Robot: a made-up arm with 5 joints.
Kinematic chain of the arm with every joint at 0, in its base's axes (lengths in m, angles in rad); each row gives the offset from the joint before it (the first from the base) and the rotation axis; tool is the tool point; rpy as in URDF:
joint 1: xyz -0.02 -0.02 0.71 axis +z
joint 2: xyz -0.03 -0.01 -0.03 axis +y
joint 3: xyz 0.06 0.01 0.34 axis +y
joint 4: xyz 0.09 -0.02 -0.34 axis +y
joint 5: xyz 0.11 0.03 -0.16 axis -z
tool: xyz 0 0.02 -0.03 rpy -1.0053 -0.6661 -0.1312
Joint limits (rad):
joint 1: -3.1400..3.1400
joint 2: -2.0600..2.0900
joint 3: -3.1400..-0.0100
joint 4: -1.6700..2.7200
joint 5: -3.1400..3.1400
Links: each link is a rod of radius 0.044 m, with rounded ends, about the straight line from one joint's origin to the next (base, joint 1, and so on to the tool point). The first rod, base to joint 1, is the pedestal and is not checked.
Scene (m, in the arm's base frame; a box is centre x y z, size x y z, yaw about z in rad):
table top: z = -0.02
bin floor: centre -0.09 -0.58 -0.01 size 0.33 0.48 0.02 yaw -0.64
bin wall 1: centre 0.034 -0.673 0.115 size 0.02 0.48 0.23 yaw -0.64
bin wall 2: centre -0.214 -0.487 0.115 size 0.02 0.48 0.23 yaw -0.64
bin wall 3: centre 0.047 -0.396 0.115 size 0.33 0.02 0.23 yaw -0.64
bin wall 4: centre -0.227 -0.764 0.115 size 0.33 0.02 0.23 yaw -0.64
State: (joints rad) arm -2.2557 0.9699 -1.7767 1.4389 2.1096
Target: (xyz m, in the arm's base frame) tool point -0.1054 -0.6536 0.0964
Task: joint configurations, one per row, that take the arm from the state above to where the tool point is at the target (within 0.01 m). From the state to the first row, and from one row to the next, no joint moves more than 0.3 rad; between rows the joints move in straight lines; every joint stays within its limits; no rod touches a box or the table.
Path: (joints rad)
1: -1.9808 1.0905 -1.8838 1.3464 2.0829
2: -1.7058 1.2111 -1.9910 1.2538 2.0563
3: -1.7063 1.5007 -2.1649 0.9801 2.0404
4: -1.7067 1.7904 -2.3388 0.7064 2.0246

